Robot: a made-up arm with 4 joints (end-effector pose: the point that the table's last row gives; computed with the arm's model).
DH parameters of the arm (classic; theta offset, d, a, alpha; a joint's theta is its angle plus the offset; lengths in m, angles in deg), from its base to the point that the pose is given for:
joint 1: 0 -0.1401 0.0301 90
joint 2: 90 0.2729 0.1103 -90
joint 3: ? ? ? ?
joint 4: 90 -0.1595 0.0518 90
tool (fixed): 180 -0.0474 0 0
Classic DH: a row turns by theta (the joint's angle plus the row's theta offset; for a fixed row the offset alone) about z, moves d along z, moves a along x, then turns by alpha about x.
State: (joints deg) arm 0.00 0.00 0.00 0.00
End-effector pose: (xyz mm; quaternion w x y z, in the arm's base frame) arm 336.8 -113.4 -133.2 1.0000 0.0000 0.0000 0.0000
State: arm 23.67 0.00 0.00 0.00
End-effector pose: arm 354.0 31.4 -133.2 0.9787 0.0000 0.0000 0.2051
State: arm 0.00 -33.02 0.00 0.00
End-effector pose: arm 291.0 -113.4 -301.4 0.9588 0.0000 0.2842 0.0000
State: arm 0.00 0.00 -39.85 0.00
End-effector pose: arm 336.8 -84.2 -7.0 0.9401 0.3408 0.0000 0.0000
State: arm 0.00 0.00 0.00 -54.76
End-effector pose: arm 320.0 -113.4 -70.8 0.8880 0.0000 0.4599 0.0000
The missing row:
joint 3: 0 -0.3585 -0.056 90
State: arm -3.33 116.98 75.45 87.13
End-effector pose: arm -108.5 -333.7 251.8 0.1697 0.6135 0.7560 0.1527
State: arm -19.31 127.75 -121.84 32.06
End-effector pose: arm -483.3 -97.7 -61.9 0.1926 0.4980 -0.5701 0.6244
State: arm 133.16 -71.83 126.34 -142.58
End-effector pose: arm 177.5 332.4 -500.5 0.4210 -0.6848 -0.4963 -0.3278
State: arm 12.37 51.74 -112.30 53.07
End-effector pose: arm 62.4 -208.4 336.0 0.3389 0.8732 -0.3493 0.0270
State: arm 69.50 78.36 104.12 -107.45
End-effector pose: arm 334.8 26.2 172.6 0.9379 -0.0552 0.1497 -0.3079
